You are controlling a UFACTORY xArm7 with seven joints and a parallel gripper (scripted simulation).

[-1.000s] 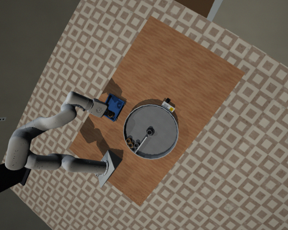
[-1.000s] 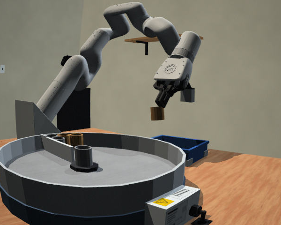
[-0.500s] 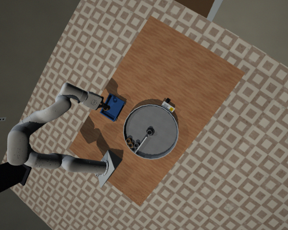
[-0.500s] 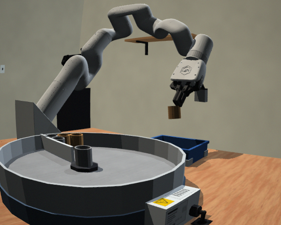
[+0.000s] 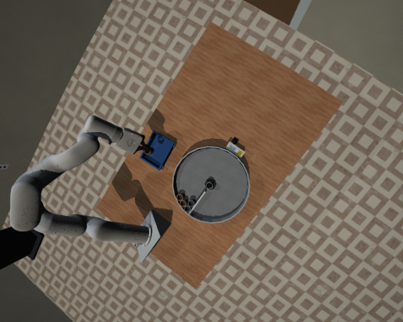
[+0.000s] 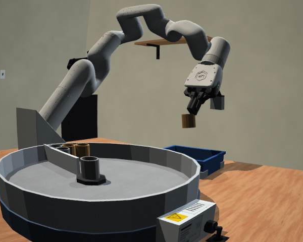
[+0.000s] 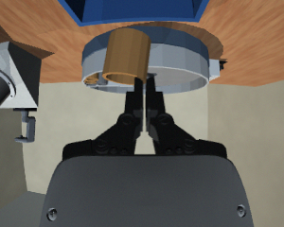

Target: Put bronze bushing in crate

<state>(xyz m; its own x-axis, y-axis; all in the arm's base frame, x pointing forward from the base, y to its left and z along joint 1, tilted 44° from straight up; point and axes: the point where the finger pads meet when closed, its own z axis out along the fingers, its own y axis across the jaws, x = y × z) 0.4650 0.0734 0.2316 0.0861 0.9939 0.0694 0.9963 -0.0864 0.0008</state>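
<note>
Right now my hand is 16 cm above the blue crate and 2 cm past it. Round my hand: grey turning table: 37 cm to the right, 13 cm below, 1 cm behind.
</note>
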